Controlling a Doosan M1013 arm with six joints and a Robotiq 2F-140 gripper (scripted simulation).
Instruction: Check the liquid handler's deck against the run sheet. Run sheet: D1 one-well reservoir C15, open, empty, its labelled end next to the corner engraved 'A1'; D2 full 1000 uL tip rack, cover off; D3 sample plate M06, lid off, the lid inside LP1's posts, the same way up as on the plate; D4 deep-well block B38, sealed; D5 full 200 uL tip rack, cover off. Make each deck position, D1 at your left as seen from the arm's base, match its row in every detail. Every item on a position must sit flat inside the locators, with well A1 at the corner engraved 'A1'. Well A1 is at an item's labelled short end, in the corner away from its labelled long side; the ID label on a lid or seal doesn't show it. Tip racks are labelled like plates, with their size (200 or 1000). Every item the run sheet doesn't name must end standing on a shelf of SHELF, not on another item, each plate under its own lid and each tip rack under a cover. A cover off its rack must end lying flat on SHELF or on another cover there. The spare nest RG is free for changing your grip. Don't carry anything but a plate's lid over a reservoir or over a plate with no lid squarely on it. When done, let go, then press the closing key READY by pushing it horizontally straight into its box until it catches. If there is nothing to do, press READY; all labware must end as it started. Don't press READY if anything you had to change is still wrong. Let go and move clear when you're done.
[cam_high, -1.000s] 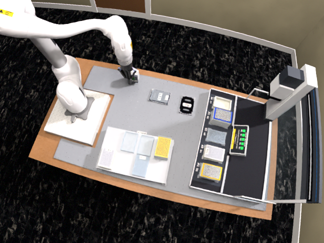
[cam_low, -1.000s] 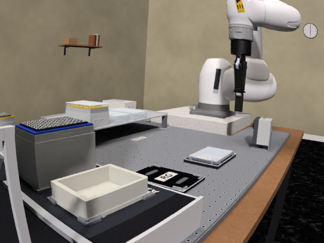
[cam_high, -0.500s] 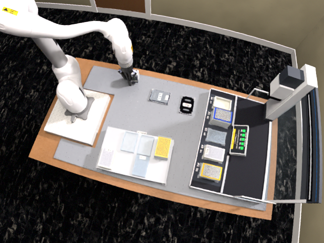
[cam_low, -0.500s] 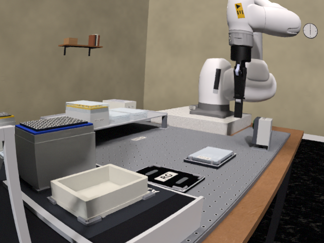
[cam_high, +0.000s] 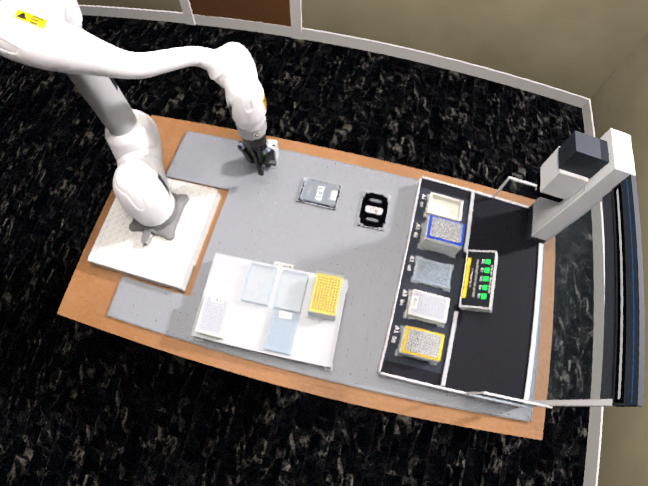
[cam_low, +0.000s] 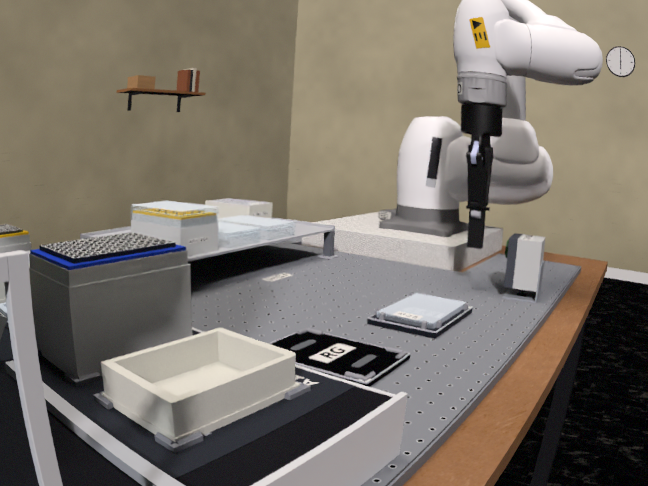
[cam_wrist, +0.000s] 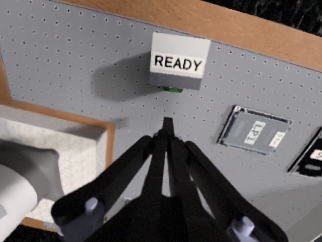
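Right now the ready key box is 8 cm to the left of my hand, 4 cm below it and 1 cm behind it. From my hand the other things lie so: shelf (47 cm to the right, 16 cm ahead, 5 cm below); lid (22 cm ahead, 9 cm below); RG nest (42 cm ahead, 10 cm below, 2 cm to the right).
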